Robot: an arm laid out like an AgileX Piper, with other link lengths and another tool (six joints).
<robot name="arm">
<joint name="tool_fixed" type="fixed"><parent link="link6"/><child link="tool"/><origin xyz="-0.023 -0.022 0.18" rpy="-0.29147 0 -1.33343"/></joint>
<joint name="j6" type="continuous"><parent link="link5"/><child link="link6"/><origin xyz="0 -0.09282 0" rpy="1.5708 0 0"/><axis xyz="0 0 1"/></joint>
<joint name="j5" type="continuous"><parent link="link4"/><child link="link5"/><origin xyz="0 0 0" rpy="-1.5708 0 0"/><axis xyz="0 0 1"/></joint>
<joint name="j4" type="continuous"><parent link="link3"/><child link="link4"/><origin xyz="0.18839 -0.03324 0" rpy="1.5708 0 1.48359"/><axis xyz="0 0 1"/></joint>
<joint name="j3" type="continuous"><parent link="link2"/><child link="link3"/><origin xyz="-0.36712 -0.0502 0" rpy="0 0 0"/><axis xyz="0 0 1"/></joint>
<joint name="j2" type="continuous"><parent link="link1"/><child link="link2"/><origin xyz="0 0 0" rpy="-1.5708 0 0"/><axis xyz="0 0 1"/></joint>
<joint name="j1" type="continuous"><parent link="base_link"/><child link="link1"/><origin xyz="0 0 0.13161" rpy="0 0 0"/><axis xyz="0 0 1"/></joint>
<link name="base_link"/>
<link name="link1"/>
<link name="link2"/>
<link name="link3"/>
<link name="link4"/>
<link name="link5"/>
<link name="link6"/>
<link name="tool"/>
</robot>
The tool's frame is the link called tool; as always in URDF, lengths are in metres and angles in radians. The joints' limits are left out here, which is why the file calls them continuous.
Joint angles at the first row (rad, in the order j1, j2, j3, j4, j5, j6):
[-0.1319, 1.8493, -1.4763, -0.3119, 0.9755, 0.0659]
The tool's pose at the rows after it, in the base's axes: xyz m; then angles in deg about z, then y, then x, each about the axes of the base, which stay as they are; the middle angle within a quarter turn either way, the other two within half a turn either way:
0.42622 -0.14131 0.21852 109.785 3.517 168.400
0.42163 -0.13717 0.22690 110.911 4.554 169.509
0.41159 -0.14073 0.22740 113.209 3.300 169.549
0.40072 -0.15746 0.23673 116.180 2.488 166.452
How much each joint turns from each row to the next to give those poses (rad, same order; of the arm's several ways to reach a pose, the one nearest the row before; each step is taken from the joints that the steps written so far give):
[0.0000, -0.0526, -0.0009, 0.0197, -0.0001, -0.0012]
[0.0000, -0.0251, -0.0004, 0.0209, 0.0096, 0.0096]
[0.0000, -0.0076, 0.0000, -0.0118, 0.0329, 0.0409]
[0.0000, -0.0132, 0.0000, -0.0738, 0.0286, 0.0656]

